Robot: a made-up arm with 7 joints. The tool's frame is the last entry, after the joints. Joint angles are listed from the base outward. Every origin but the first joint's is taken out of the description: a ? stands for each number. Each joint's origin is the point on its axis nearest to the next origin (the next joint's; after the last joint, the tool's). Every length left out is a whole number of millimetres.
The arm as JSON. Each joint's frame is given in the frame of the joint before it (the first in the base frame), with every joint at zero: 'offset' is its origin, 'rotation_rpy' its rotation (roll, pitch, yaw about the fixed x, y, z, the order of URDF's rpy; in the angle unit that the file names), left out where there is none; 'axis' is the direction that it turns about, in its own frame. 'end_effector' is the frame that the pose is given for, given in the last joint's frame.
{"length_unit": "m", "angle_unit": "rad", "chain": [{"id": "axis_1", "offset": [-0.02, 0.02, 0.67], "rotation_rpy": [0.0, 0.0, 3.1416], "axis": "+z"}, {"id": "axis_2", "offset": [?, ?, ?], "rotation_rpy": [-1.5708, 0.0, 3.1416], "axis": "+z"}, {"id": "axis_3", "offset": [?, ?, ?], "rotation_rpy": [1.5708, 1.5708, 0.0], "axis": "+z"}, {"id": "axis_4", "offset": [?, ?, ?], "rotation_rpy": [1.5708, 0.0, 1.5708], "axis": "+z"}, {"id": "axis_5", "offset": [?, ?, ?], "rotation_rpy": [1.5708, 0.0, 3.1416], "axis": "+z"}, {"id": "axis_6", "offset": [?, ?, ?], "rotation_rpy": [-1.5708, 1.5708, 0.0], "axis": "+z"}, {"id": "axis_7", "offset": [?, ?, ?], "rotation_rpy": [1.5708, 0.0, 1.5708], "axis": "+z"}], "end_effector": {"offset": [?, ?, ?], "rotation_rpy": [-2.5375, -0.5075, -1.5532]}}
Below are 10 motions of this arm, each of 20 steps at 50 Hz.
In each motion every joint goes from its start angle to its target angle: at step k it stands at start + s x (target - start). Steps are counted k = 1, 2, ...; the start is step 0. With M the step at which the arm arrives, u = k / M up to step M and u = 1 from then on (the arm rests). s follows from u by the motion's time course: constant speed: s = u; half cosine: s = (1 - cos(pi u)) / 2; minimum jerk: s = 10 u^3 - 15 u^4 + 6 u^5.
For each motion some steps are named. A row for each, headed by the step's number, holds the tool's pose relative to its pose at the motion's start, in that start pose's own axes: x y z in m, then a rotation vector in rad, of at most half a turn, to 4 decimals.
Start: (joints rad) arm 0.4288 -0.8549 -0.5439 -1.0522 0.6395 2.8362 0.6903
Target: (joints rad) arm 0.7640 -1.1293 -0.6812 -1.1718 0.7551 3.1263 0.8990
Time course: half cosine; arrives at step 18
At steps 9, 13, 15, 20:
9: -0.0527 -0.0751 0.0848 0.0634 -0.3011 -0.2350
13: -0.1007 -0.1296 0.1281 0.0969 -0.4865 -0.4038
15: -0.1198 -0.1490 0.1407 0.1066 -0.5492 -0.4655
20: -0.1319 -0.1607 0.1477 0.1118 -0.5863 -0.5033

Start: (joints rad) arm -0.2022 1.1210 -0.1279 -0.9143 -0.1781 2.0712 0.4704
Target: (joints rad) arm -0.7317 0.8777 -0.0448 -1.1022 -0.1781 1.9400 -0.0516
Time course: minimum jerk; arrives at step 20
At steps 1, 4, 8, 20:
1: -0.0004 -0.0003 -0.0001 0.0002 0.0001 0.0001
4: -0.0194 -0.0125 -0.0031 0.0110 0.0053 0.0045
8: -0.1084 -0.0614 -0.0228 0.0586 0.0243 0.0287
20: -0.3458 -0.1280 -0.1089 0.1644 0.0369 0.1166

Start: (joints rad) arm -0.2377 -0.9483 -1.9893 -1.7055 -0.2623 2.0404 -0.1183
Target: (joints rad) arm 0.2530 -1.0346 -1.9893 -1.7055 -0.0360 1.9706 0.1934
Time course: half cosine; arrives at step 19
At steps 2, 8, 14, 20:
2: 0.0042 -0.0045 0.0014 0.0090 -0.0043 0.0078
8: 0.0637 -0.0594 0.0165 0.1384 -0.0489 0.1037
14: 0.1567 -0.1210 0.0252 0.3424 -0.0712 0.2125
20: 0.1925 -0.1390 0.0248 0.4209 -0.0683 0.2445

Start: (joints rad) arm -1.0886 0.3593 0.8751 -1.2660 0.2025 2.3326 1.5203
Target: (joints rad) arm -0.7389 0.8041 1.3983 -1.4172 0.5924 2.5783 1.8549
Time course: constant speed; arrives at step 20
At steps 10, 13, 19, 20:
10: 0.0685 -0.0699 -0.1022 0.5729 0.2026 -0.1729
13: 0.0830 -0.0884 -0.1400 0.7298 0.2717 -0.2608
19: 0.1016 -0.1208 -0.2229 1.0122 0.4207 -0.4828
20: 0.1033 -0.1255 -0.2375 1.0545 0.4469 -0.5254

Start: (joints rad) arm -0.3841 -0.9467 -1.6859 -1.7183 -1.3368 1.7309 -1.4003
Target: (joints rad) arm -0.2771 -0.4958 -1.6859 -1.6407 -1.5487 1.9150 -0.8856
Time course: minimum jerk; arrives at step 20
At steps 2, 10, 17, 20:
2: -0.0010 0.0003 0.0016 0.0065 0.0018 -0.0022
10: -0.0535 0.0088 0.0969 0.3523 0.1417 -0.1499
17: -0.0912 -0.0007 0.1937 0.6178 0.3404 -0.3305
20: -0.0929 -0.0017 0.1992 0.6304 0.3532 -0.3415

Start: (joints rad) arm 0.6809 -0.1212 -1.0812 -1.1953 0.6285 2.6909 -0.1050
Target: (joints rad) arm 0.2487 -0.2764 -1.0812 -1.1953 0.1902 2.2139 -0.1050
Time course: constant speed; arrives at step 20
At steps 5, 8, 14, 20:
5: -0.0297 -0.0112 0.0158 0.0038 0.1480 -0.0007
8: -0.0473 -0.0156 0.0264 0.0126 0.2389 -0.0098
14: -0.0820 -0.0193 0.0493 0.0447 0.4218 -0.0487
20: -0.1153 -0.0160 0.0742 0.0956 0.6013 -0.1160

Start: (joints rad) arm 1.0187 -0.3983 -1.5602 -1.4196 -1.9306 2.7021 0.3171
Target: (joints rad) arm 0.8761 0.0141 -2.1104 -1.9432 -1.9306 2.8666 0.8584
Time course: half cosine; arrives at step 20
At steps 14, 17, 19, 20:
14: 0.0005 0.0704 0.0745 0.3612 0.0118 0.2659
17: -0.0051 0.0838 0.0927 0.4671 0.0283 0.2854
19: -0.0070 0.0879 0.0989 0.5026 0.0347 0.2888
20: -0.0073 0.0884 0.0997 0.5072 0.0356 0.2892

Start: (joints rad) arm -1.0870 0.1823 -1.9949 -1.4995 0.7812 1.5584 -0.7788
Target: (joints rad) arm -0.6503 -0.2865 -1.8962 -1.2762 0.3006 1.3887 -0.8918
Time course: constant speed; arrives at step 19
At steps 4, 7, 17, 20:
4: -0.0251 0.0032 0.0004 0.0009 0.0205 0.1427
7: -0.0447 0.0016 -0.0018 -0.0010 0.0363 0.2462
17: -0.1084 -0.0304 -0.0243 -0.0179 0.0869 0.5672
20: -0.1197 -0.0419 -0.0316 -0.0222 0.0959 0.6268

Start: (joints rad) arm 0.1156 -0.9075 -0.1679 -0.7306 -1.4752 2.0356 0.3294
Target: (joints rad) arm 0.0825 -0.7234 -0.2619 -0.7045 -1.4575 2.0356 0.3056
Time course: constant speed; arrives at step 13
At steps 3, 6, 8, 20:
3: 0.0252 0.0057 0.0067 -0.0157 0.0338 0.0311
6: 0.0503 0.0123 0.0127 -0.0319 0.0679 0.0617
8: 0.0668 0.0172 0.0164 -0.0431 0.0907 0.0819
20: 0.1079 0.0311 0.0244 -0.0719 0.1483 0.1315

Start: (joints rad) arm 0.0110 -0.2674 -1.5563 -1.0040 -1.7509 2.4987 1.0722
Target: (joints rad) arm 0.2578 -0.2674 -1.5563 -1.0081 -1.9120 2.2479 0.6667
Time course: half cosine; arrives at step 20
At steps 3, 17, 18, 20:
3: 0.0022 0.0013 0.0013 -0.0108 0.0141 0.0171
17: 0.0336 0.0204 0.0284 -0.1887 0.2401 0.2852
18: 0.0345 0.0210 0.0295 -0.1946 0.2476 0.2938
20: 0.0352 0.0215 0.0304 -0.1994 0.2537 0.3008

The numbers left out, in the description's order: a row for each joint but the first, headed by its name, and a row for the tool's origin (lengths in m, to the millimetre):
axis_2: -0.03 -0.01 0.0
axis_3: 0.02 -0.48 0.0
axis_4: 0.04 0.04 0.0
axis_5: -0.03 0.22 0.0
axis_6: 0.0 -0.05 0.0
axis_7: -0.03 0.05 0.0
tool: -0.02 -0.02 0.0

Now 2 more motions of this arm.
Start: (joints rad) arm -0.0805 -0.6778 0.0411 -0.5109 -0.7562 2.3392 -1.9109
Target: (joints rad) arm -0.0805 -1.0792 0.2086 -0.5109 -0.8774 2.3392 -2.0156
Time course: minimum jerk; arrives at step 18
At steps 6, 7, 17, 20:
6: -0.0269 0.0522 0.0116 0.0499 0.0598 -0.0227
7: -0.0377 0.0743 0.0179 0.0715 0.0851 -0.0316
17: -0.1082 0.2449 0.0958 0.2532 0.2860 -0.0880
20: -0.1083 0.2453 0.0960 0.2536 0.2864 -0.0881

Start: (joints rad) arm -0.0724 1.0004 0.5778 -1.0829 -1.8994 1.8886 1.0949
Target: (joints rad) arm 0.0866 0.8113 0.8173 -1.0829 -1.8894 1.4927 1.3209
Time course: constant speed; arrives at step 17
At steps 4, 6, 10, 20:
4: -0.0204 -0.0047 0.0466 0.0367 -0.0361 -0.0855
6: -0.0318 -0.0061 0.0695 0.0558 -0.0553 -0.1268
10: -0.0572 -0.0072 0.1143 0.0957 -0.0955 -0.2063
20: -0.1092 -0.0032 0.1881 0.1705 -0.1704 -0.3355

